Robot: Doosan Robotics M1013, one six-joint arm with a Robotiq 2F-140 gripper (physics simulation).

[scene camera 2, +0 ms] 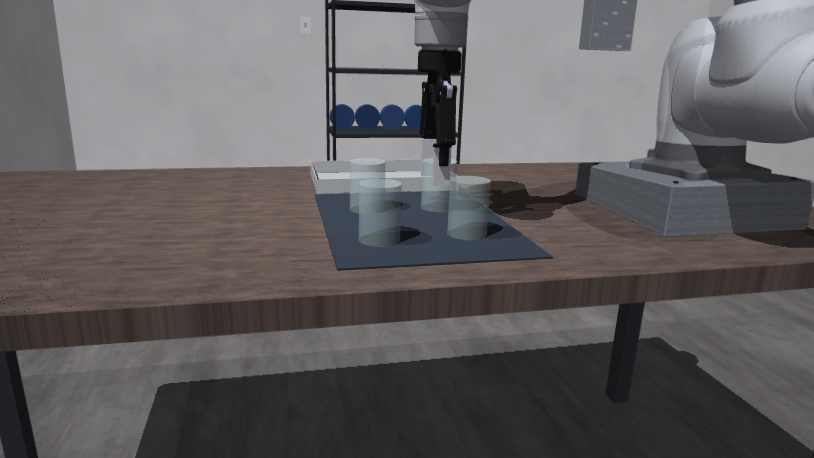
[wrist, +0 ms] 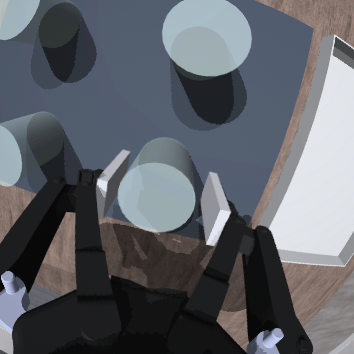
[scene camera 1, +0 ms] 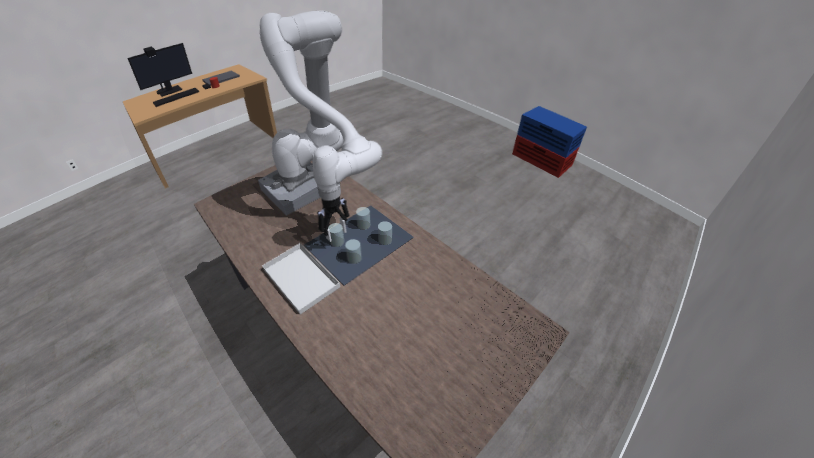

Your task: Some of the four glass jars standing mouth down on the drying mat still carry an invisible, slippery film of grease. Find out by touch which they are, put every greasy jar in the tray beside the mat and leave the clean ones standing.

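Frame: origin at the arm's base, x right, y ahead, z up, level; centimetres.
Seen in the pictures: gripper, fingertip midpoint: (scene camera 2: 434, 180) (wrist: 165, 175) (scene camera 1: 336, 235); arm's base at its link origin: (scene camera 2: 696, 171) (scene camera 1: 294, 177).
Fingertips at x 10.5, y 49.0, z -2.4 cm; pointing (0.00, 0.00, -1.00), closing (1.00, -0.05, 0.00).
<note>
Pixels of each thing's middle, then the offset from my fingertips to it. Level surfaces: height alone.
- dark drying mat at its surface level: dz -5.2 cm
- second jar at the middle of its body: (wrist: 202, 44) (scene camera 2: 367, 185) (scene camera 1: 353, 251) dx +0.7, dy +12.5, dz -0.8 cm
- third jar at the middle of its body: (wrist: 38, 16) (scene camera 2: 379, 211) (scene camera 1: 385, 233) dx -16.8, dy +14.3, dz -0.8 cm
- fourth jar at the middle of its body: (wrist: 23, 144) (scene camera 2: 468, 207) (scene camera 1: 363, 218) dx -16.6, dy -0.1, dz -0.8 cm
Four pale glass jars stand upright, mouth down, on the dark drying mat (scene camera 1: 347, 275) (scene camera 2: 432, 256) (wrist: 115, 100). My gripper (scene camera 1: 336, 230) (scene camera 2: 436, 165) (wrist: 165, 175) is partly open. Its pads are on either side of the jar (scene camera 1: 336, 236) (scene camera 2: 435, 196) (wrist: 157, 197) nearest the robot base on the tray side, with a visible gap at each pad in the wrist view. A second jar (scene camera 1: 353, 252) (scene camera 2: 367, 170) (wrist: 206, 37) also stands on the tray side. The third jar (scene camera 1: 385, 233) (scene camera 2: 379, 213) and the fourth jar (scene camera 1: 363, 218) (scene camera 2: 469, 210) stand on the far side from the tray. No grease is visible.
The white, low-walled tray (scene camera 1: 298, 279) (scene camera 2: 330, 185) (wrist: 320, 175) lies beside the mat and holds no jar. The robot base (scene camera 1: 291, 190) (scene camera 2: 700, 199) stands on the same table. The fourth jar (wrist: 7, 155) is close outside the left pad in the wrist view.
</note>
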